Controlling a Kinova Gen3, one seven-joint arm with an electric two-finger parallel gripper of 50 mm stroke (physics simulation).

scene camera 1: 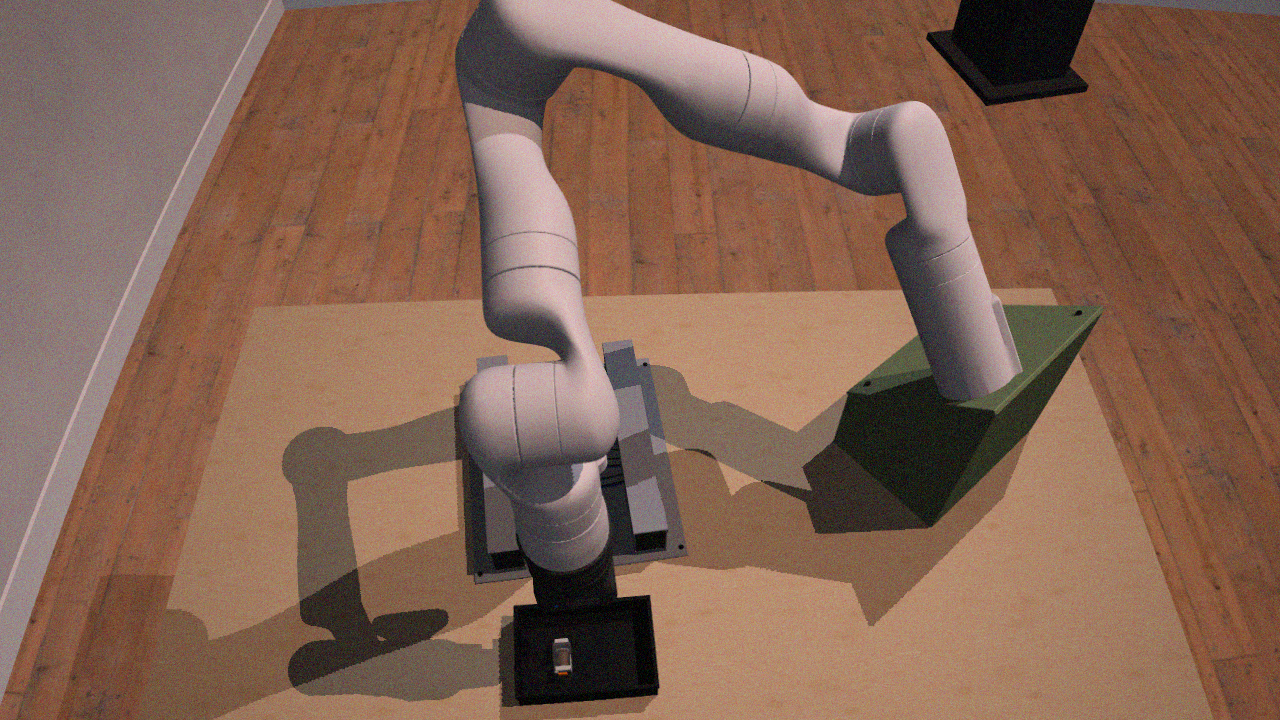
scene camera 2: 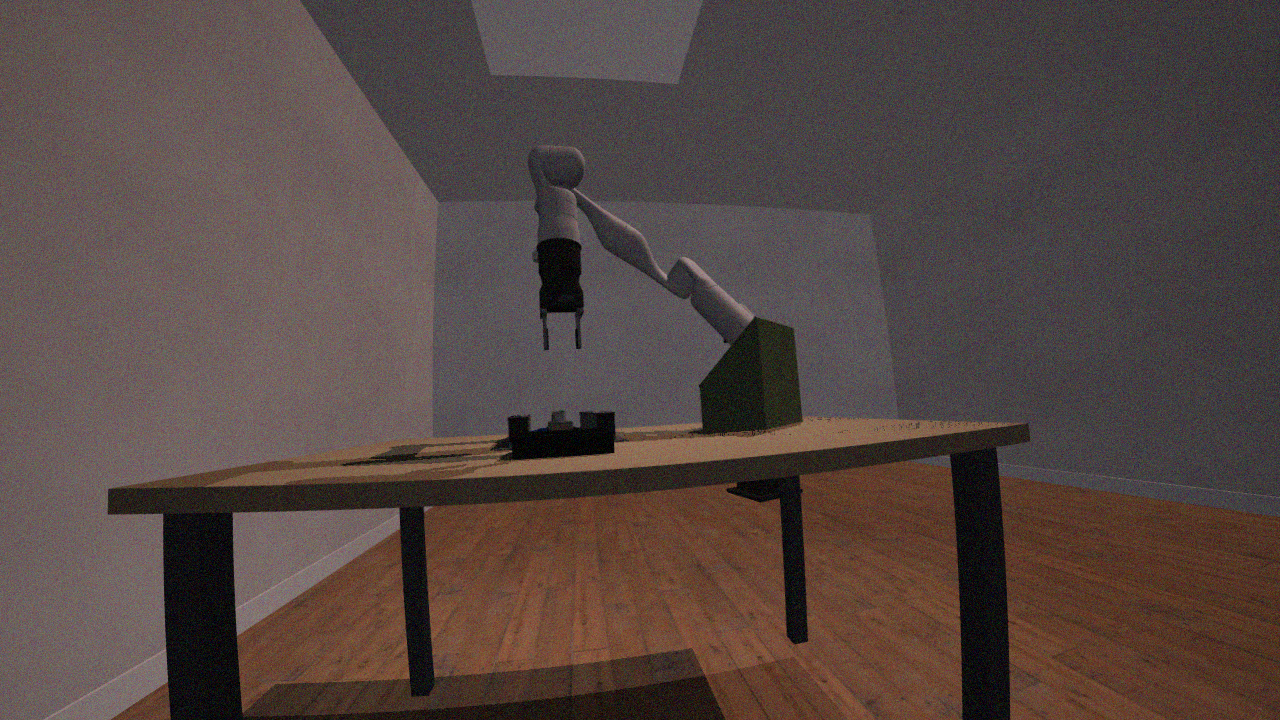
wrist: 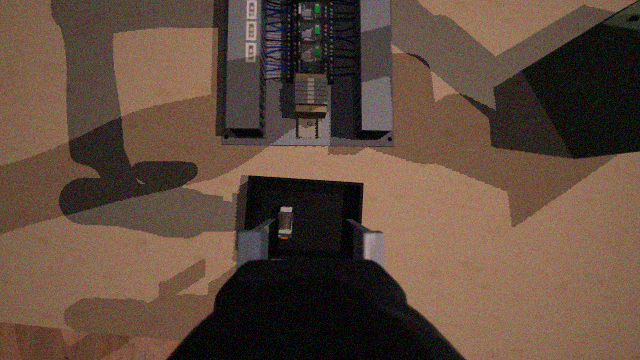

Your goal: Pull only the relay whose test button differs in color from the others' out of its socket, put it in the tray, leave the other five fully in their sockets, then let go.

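Seen in the pictures: gripper, fingertip midpoint: point(scene camera 2: 562, 348) point(wrist: 310, 232); arm's base at its link origin: point(scene camera 1: 976, 378) point(scene camera 2: 749, 338).
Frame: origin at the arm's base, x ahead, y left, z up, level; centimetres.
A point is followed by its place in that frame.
Observation:
The pulled relay point(scene camera 1: 562, 656) @(x 53.1, y 11.3, z -19.5 cm) point(wrist: 285, 222) @(x 53.0, y 11.0, z -19.5 cm), pale with a small orange part at its near end, lies in the left part of the black tray point(scene camera 1: 646, 694) @(x 44.8, y 17.5, z -21.8 cm) point(wrist: 345, 184) @(x 43.9, y 6.7, z -19.1 cm). My gripper point(scene camera 2: 562, 347) @(x 49.8, y 10.1, z -4.4 cm) point(wrist: 310, 232) @(x 49.8, y 10.1, z -4.4 cm) is open and empty, high above the tray; its fingers are hidden in scene camera 1. In the wrist view, relays with green test buttons, among them one relay point(wrist: 311, 31) @(x 46.5, y -13.9, z -15.8 cm), sit in the socket row on the panel. The row's far part is cut off at the top edge, so not all the relays show. The socket nearest the terminal blocks looks dark.
The grey panel point(scene camera 1: 675, 537) @(x 35.6, y -1.2, z -22.3 cm) point(wrist: 275, 141) @(x 53.4, y -1.2, z -22.3 cm) lies behind the tray, with raised wire ducts point(wrist: 376, 105) @(x 38.9, y -3.3, z -16.3 cm) point(wrist: 243, 95) @(x 56.2, y -6.3, z -16.3 cm) on both sides of the socket row. Tan-ended terminal blocks point(wrist: 311, 94) @(x 47.3, y -6.3, z -17.9 cm) stand on its rail. The green arm base point(scene camera 1: 930, 447) @(x 5.0, y 2.6, z -8.6 cm) point(scene camera 2: 751, 394) @(x 4.3, y 4.3, z -14.3 cm) stands to the right.

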